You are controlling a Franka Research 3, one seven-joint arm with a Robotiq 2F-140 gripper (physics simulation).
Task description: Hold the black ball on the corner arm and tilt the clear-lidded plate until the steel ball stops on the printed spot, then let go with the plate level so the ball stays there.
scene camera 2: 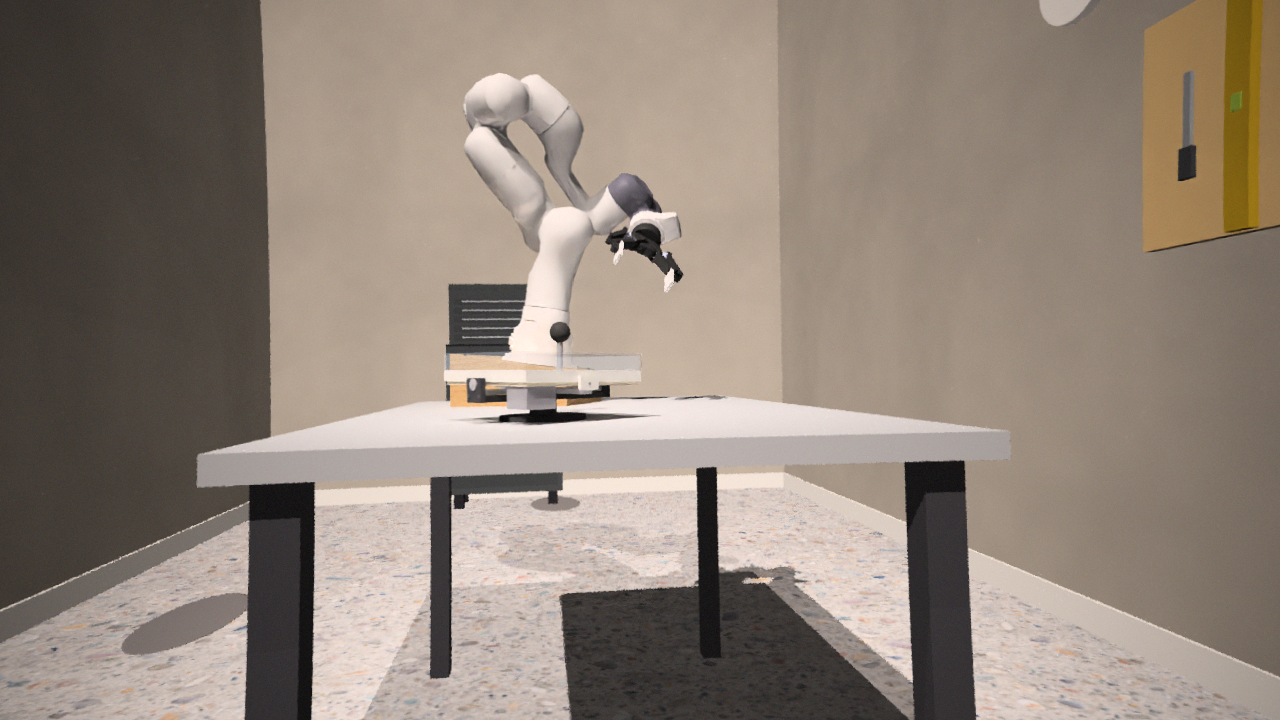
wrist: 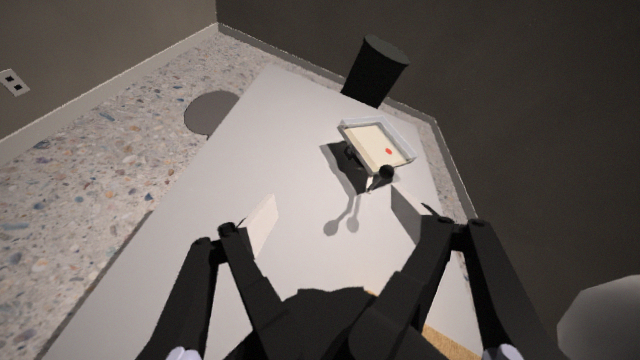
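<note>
The clear-lidded plate (scene camera 2: 492,377) (wrist: 365,142) stands on a small base on the table, its cream surface under a clear cover. The printed red spot (wrist: 388,151) shows in the wrist view near the corner with the arm. The black ball (scene camera 2: 559,331) (wrist: 386,172) stands upright on a thin corner arm at that corner. The steel ball cannot be made out in either view. My gripper (scene camera 2: 643,268) (wrist: 331,201) is open and empty, high above the table, to the right of the black ball and higher than it in the scene view.
The white table (scene camera 2: 760,440) (wrist: 225,185) carries the plate. A wooden block (wrist: 445,342) shows at the wrist view's lower edge. A black cylinder (wrist: 375,70) appears beyond the plate. A dark slatted unit (scene camera 2: 487,293) stands behind the table. A yellow-tan panel (scene camera 2: 1163,134) hangs on the right wall.
</note>
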